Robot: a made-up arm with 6 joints. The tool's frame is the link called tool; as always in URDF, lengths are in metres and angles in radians.
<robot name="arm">
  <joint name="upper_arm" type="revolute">
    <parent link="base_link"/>
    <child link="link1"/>
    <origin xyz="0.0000 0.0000 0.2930" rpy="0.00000 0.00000 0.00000"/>
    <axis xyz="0 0 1"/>
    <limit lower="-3.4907" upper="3.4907" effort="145" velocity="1.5"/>
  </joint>
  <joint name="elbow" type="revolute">
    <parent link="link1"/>
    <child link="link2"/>
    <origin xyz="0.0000 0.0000 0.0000" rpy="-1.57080 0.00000 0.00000"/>
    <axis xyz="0 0 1"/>
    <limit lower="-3.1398" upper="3.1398" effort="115" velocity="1.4"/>
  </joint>
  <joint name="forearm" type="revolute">
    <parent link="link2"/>
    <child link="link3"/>
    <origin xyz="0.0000 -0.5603 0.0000" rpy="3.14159 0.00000 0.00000"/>
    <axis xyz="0 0 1"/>
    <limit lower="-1.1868" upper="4.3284" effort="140" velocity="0.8"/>
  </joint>
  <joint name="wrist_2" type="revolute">
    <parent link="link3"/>
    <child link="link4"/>
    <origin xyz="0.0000 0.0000 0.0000" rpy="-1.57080 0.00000 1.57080"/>
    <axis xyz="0 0 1"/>
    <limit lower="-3.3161" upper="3.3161" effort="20" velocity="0.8"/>
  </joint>
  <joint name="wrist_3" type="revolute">
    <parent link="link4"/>
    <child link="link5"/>
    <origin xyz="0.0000 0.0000 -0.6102" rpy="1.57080 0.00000 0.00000"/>
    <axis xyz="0 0 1"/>
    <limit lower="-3.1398" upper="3.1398" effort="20" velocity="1.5"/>
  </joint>
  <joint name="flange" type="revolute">
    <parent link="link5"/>
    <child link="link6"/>
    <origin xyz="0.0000 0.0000 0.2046" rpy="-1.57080 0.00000 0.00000"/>
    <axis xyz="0 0 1"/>
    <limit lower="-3.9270" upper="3.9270" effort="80" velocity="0.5"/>
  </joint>
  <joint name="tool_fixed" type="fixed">
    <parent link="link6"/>
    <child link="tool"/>
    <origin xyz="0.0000 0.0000 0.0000" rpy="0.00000 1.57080 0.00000"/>
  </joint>
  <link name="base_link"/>
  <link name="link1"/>
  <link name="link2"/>
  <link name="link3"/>
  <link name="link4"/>
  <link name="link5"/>
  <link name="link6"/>
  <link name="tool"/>
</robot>
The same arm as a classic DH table. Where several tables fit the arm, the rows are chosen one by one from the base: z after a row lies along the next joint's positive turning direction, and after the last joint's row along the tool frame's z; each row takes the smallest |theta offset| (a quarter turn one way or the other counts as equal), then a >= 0, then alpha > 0; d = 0 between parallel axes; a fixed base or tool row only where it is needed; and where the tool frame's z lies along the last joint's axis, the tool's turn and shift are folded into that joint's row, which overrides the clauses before.
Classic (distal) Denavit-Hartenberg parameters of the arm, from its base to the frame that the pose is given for. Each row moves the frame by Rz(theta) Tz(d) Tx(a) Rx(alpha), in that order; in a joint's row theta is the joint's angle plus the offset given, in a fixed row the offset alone. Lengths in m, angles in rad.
upper_arm: d 0.2930, theta offset 0.0000, a 0.0000, alpha -1.5708
elbow: d 0.0000, theta offset -1.5708, a 0.5603, alpha 3.1416
forearm: d 0.0000, theta offset 0.0000, a 0.0000, alpha -1.5708
wrist_2: d -0.6102, theta offset 0.0000, a 0.0000, alpha 1.5708
wrist_3: d 0.2046, theta offset 0.0000, a 0.0000, alpha -1.5708
flange: d 0.0000, theta offset 1.5708, a 0.0000, alpha 1.5708
tool (fixed): d 0.0000, theta offset -1.5708, a 0.0000, alpha 0.0000
Joint limits (rad, base to tool): -3.4907..3.4907 -3.1398..3.1398 -1.1868..4.3284 -3.3161..3.3161 -3.1398..3.1398 -3.9270..3.9270

